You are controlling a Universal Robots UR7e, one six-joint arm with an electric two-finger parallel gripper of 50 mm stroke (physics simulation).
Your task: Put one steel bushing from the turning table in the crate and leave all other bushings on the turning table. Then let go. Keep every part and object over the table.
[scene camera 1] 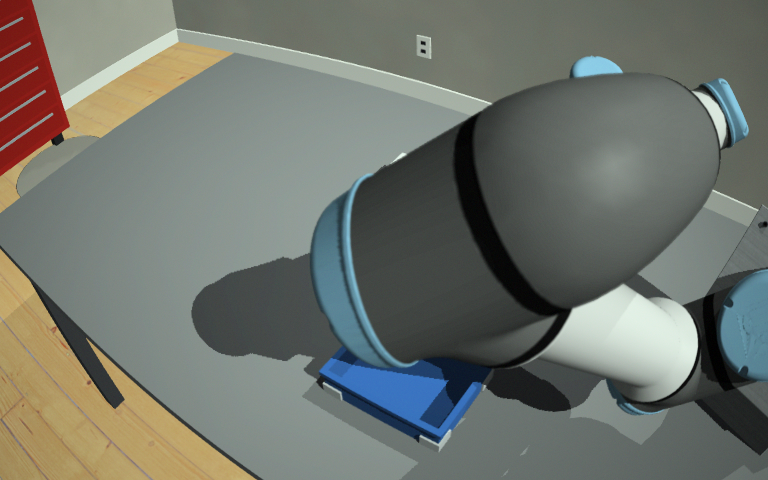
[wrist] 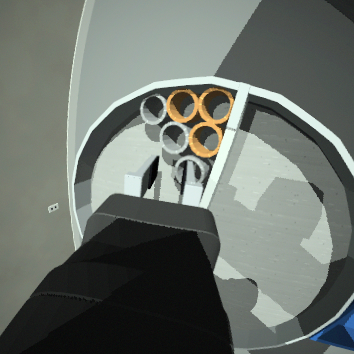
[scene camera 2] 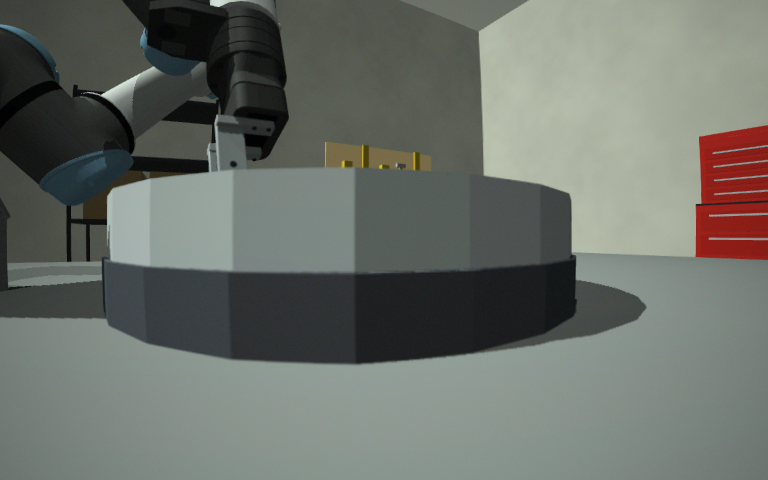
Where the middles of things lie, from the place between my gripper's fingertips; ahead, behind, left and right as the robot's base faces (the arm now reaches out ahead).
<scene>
My gripper is now 390 mm to the right of the blue crate (scene camera 1: 426,401), 90 mm short of it and 60 mm above it.
</scene>
